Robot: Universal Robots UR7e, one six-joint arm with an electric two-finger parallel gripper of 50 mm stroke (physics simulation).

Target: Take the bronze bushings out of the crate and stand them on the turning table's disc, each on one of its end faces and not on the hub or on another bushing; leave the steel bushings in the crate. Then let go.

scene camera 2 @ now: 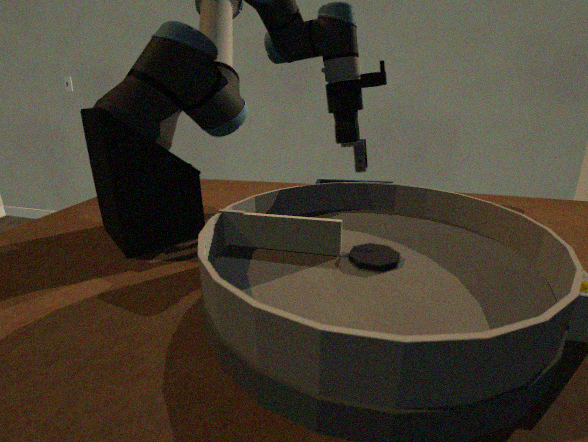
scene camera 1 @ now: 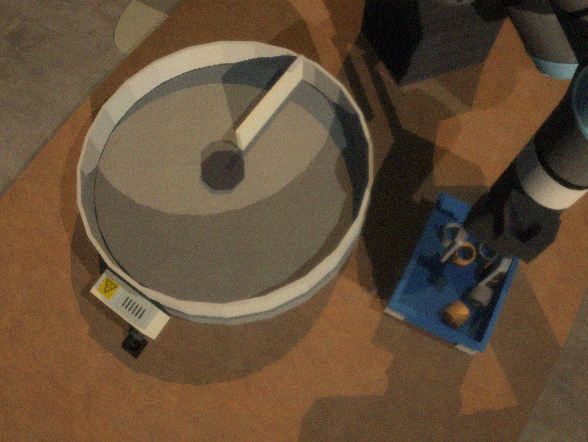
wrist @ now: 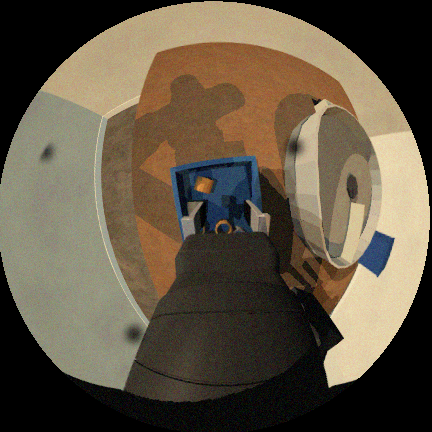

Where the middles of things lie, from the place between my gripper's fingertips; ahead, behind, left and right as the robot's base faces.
I see my gripper 20 mm past the blue crate [scene camera 1: 428, 286] and 70 mm above it.
